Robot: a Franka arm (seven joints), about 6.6 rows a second.
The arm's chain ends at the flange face. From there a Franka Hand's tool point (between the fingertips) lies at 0.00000 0.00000 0.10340 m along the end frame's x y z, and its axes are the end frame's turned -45 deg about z.
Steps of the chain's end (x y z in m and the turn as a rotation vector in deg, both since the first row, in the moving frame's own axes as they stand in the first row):
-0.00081 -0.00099 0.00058 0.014 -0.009 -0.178
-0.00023 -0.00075 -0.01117 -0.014 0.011 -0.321
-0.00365 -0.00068 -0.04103 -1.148 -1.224 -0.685
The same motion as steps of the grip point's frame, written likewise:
0.00013 -0.00130 0.00058 0.016 0.004 -0.178
0.00036 -0.00066 -0.01117 -0.018 -0.002 -0.321
-0.00513 -0.00314 -0.04107 0.054 -1.677 -0.685

